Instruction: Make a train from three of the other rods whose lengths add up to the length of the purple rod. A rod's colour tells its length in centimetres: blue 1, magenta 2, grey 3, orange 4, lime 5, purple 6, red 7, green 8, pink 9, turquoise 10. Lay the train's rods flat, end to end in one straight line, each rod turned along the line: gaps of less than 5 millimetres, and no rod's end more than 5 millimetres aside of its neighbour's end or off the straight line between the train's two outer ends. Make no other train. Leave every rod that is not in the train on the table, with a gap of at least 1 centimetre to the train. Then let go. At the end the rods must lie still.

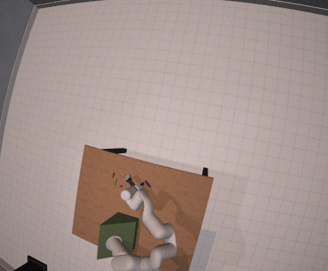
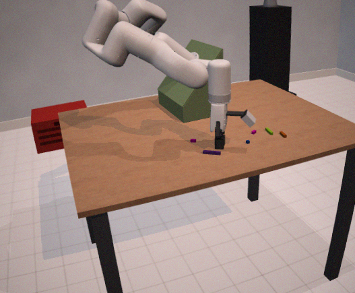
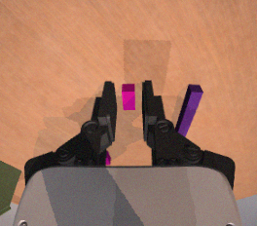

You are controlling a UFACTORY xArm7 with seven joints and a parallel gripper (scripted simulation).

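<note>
The purple rod is 50 mm to the right of my hand, 30 mm ahead of it and 20 mm below it. The rest, counted from my hand: blue rod 100 mm to the left, 30 mm ahead, 20 mm below; orange rod 250 mm to the left, 50 mm ahead, 20 mm below; lime rod 230 mm to the left, 20 mm below, 10 mm behind.
</note>
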